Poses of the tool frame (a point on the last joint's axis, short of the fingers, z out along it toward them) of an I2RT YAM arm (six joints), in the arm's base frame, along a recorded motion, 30 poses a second.
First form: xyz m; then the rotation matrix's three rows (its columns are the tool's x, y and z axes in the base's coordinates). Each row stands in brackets.
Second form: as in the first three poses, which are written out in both.
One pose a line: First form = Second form
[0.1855, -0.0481, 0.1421], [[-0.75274, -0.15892, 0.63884], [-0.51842, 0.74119, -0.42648], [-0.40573, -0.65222, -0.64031]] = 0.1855, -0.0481, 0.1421, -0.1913, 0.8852, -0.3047, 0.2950
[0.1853, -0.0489, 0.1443], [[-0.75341, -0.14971, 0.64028], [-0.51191, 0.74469, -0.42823], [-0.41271, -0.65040, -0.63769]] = 0.1853, -0.0489, 0.1443, -0.1868, 0.8854, -0.3046, 0.2973
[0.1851, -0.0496, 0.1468], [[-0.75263, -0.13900, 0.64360], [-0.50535, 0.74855, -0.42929], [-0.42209, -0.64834, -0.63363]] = 0.1851, -0.0496, 0.1468, -0.1820, 0.8853, -0.3043, 0.3010
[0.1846, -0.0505, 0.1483], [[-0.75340, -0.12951, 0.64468], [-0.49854, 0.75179, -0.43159], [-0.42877, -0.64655, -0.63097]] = 0.1846, -0.0505, 0.1483, -0.1773, 0.8855, -0.3044, 0.3031
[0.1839, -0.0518, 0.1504], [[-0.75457, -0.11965, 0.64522], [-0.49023, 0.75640, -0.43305], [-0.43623, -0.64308, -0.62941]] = 0.1839, -0.0518, 0.1504, -0.1721, 0.8861, -0.3036, 0.3051
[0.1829, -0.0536, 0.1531], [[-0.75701, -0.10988, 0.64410], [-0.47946, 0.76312, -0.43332], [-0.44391, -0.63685, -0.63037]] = 0.1829, -0.0536, 0.1531, -0.1660, 0.8875, -0.3015, 0.3065
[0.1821, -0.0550, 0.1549], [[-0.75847, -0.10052, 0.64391], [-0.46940, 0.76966, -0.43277], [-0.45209, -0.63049, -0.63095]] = 0.1821, -0.0550, 0.1549, -0.1603, 0.8887, -0.2991, 0.3083
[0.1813, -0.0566, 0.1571], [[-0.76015, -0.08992, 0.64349], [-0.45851, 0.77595, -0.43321], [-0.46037, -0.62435, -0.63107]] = 0.1813, -0.0566, 0.1571, -0.1541, 0.8898, -0.2971, 0.3101
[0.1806, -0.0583, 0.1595], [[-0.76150, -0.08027, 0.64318], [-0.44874, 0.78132, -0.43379], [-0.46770, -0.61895, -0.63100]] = 0.1806, -0.0583, 0.1595, -0.1485, 0.8908, -0.2955, 0.3118
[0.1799, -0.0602, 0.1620], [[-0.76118, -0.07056, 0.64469], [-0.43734, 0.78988, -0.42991], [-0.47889, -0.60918, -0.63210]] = 0.1799, -0.0602, 0.1620, -0.1423, 0.8921, -0.2912, 0.3149
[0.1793, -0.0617, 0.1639], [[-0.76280, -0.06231, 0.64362], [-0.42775, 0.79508, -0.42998], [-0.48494, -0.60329, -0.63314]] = 0.1793, -0.0617, 0.1639, -0.1372, 0.8932, -0.2892, 0.3159
